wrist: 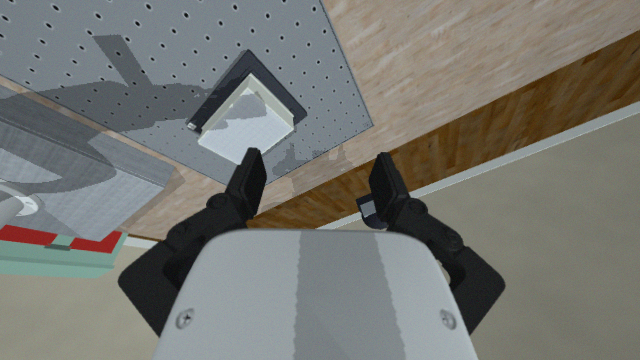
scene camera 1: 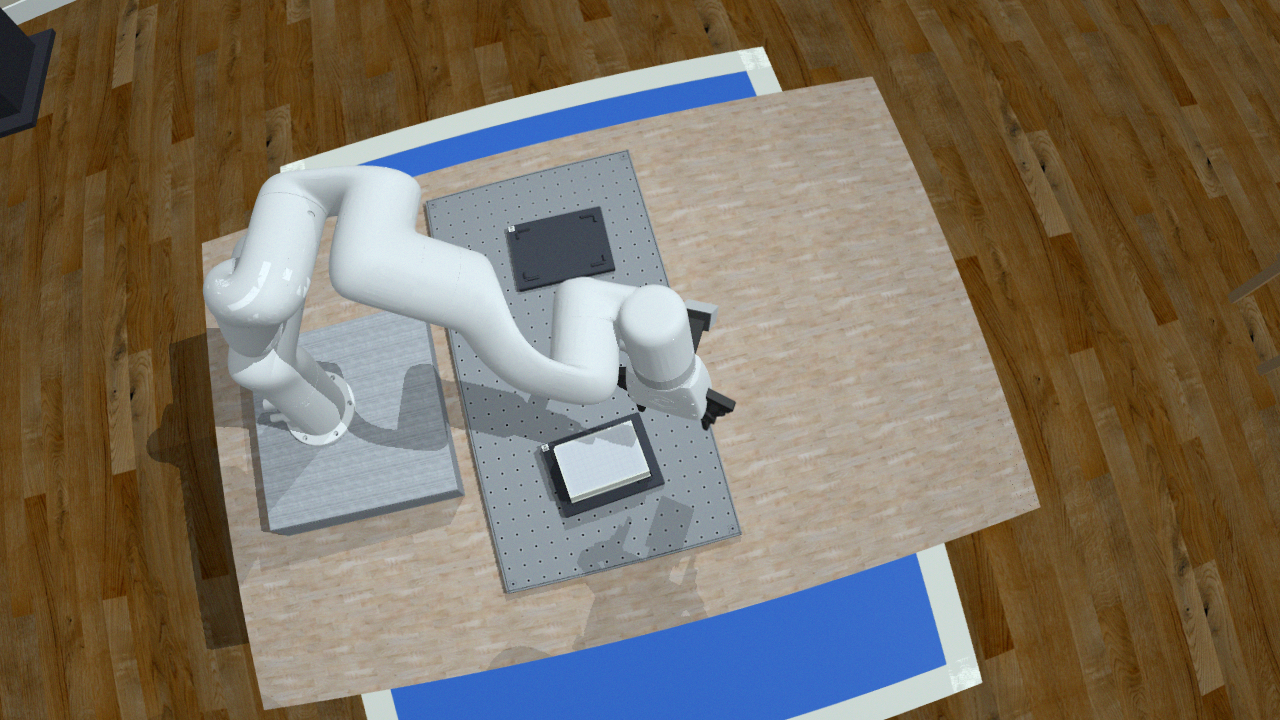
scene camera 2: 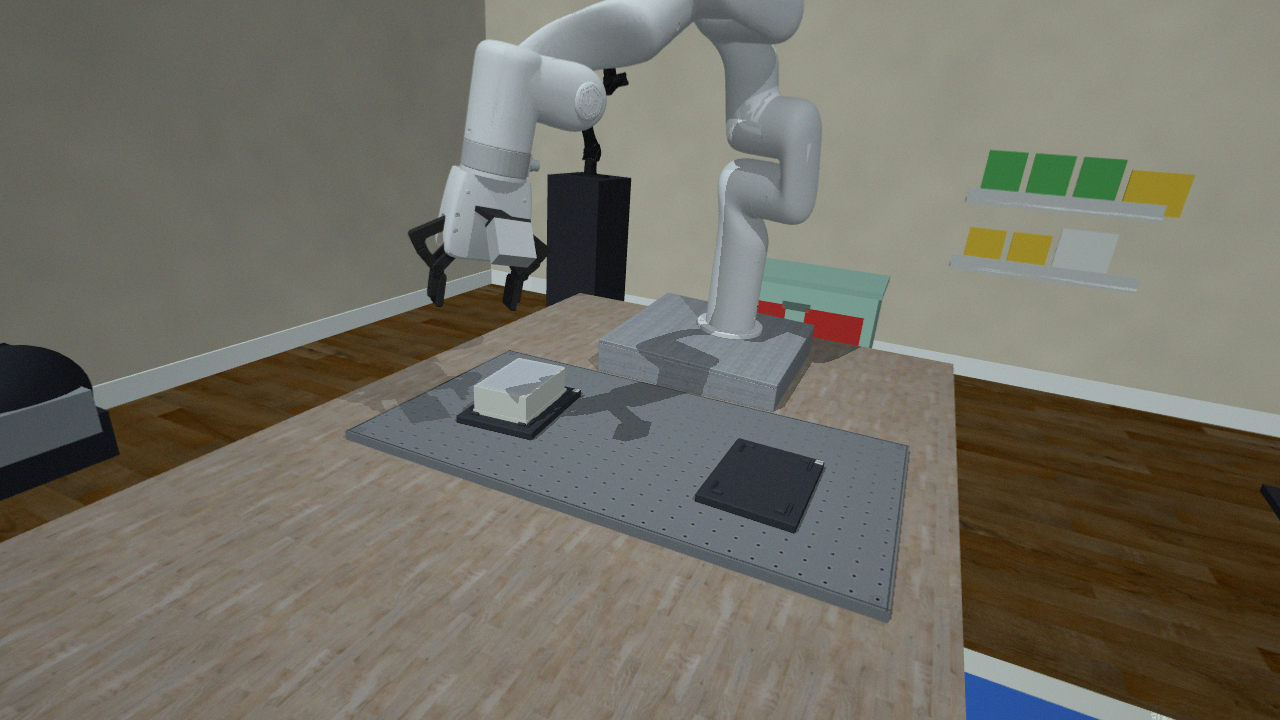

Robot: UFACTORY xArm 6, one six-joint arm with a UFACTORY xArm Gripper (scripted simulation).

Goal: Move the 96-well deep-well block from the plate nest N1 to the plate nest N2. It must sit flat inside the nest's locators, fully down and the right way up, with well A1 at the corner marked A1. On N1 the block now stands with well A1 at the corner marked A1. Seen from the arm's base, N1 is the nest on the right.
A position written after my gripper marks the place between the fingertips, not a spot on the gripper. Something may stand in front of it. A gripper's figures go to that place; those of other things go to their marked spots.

Labels:
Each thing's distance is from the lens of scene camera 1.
my gripper (scene camera 1: 676, 411): 121 cm
white 96-well deep-well block (scene camera 1: 608, 459): 134 cm
dark plate nest N2 (scene camera 1: 558, 248): 150 cm
dark plate nest N1 (scene camera 1: 628, 490): 137 cm
The marked spots on the dark plate nest N2 and the white 96-well deep-well block are 38 cm apart.

